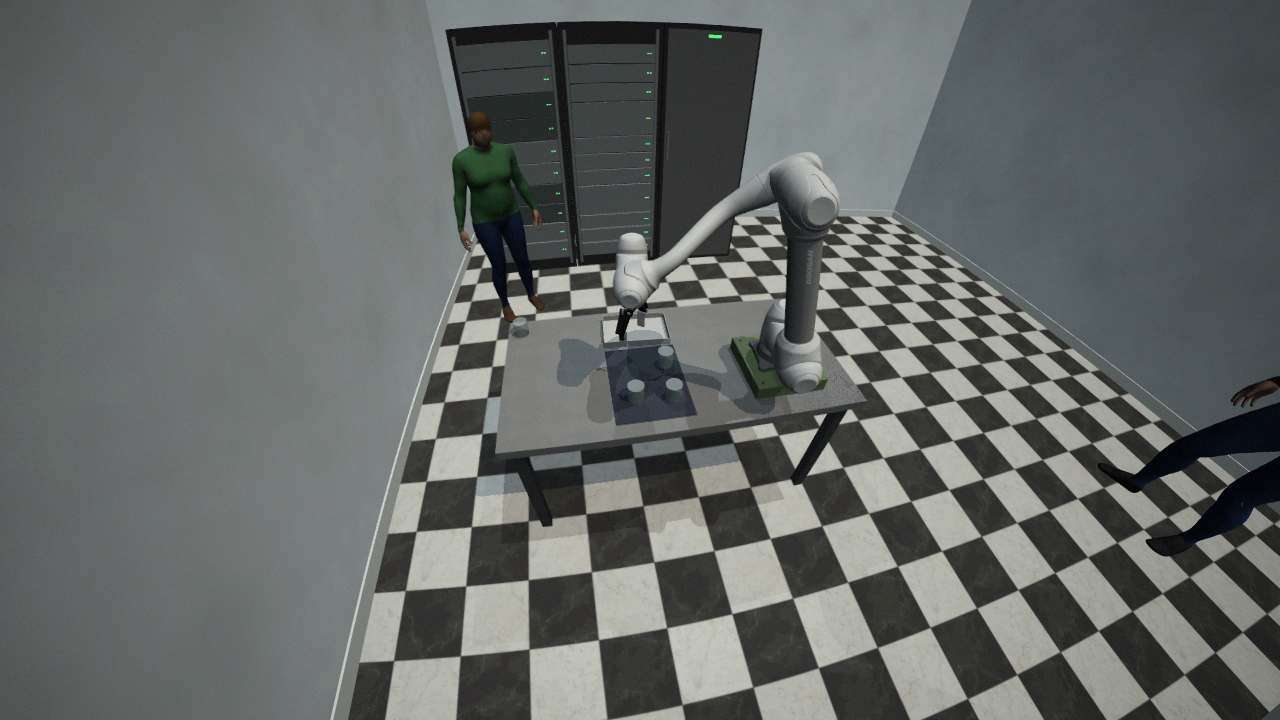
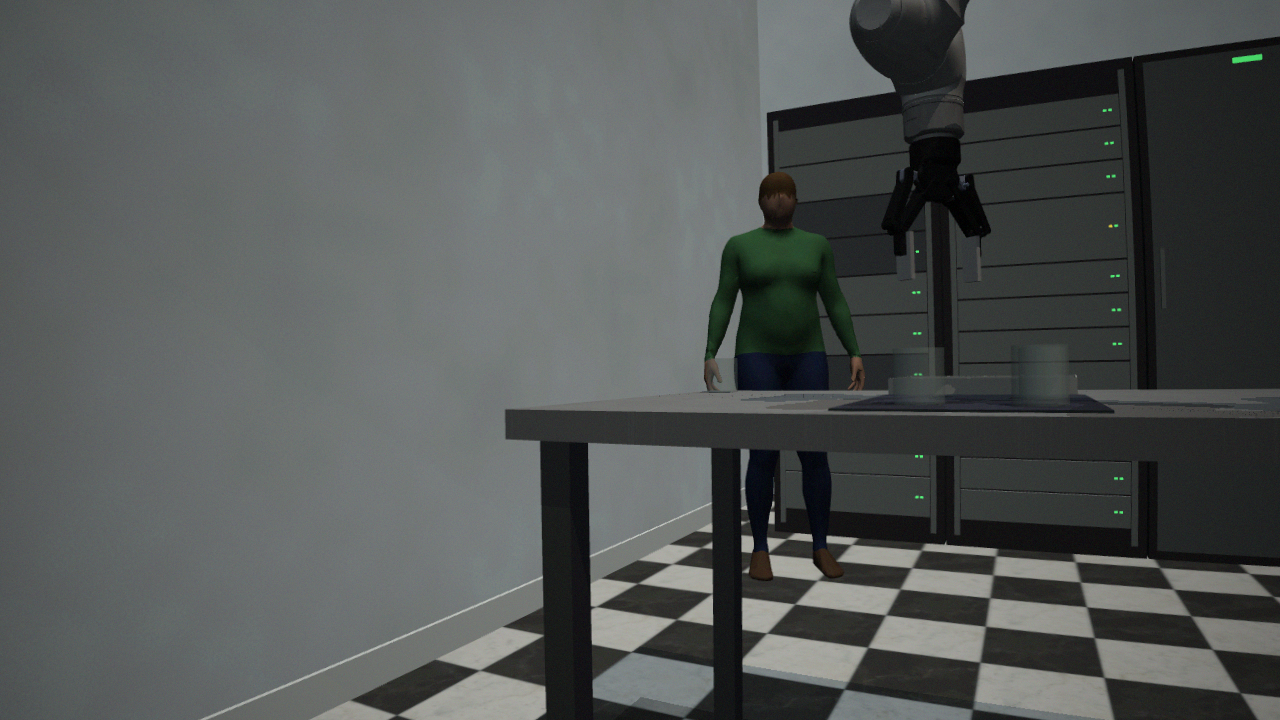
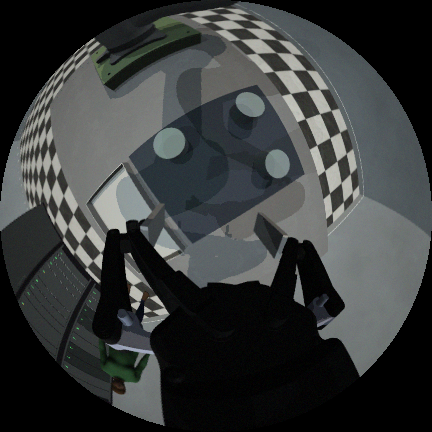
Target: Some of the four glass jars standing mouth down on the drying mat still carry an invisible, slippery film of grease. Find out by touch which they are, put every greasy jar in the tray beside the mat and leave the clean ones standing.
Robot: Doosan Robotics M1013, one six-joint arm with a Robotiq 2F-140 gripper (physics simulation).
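Places are measured from the arm's base along level axes (x back, y left, z down), in metres.
Pixels of known places: gripper, between the fingertips: [image 1: 632,335] [image 2: 940,280] [image 3: 211,217].
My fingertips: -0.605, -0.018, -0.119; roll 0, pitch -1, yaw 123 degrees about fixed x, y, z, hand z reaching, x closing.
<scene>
For each thing: its top centre in the pictures, then the offset to it from my fingertips, as dx, dy, dz. Level surfaces: height alone.
- tray, centre of its top: [image 2: 984,376] [image 3: 126,227] [image 1: 635,326] +0.023, -0.244, +0.151
- dark mat, height of its surface: dz +0.178
- back right jar, centre of its top: [image 3: 168,142] [image 1: 665,350] +0.140, -0.019, +0.105
- front right jar, centre of its top: [image 2: 1039,345] [image 3: 250,103] [image 1: 674,384] +0.153, +0.171, +0.105
- front left jar, centre of its top: [image 2: 918,348] [image 3: 277,163] [image 1: 635,385] +0.006, +0.173, +0.105
- fourth jar, centre of its top: [image 2: 722,358] [image 1: 519,321] -0.515, -0.258, +0.107
My gripper [image 1: 631,327] [image 2: 939,265] [image 3: 211,217] is open and empty, high above the table near the tray [image 1: 635,343] [image 3: 145,192]. Three glass jars stand mouth down on the dark mat [image 1: 653,415] [image 2: 859,404] [image 3: 285,125]: a back right jar [image 1: 665,356] [image 3: 170,143], a front right jar [image 1: 674,389] [image 3: 250,104] and a front left jar [image 1: 635,391] [image 3: 277,163]. A fourth jar [image 1: 519,327] [image 2: 723,374] is off the mat, at the table's far left corner; whether it is upright is hard to tell. No grease is visible.
The arm's green base [image 1: 751,367] [image 3: 150,52] is bolted at the table's right end. A person in green [image 1: 492,183] [image 2: 780,286] stands behind the table's far left corner. Another person's legs [image 1: 1226,456] show at the right. Server racks [image 1: 613,143] stand behind.
</scene>
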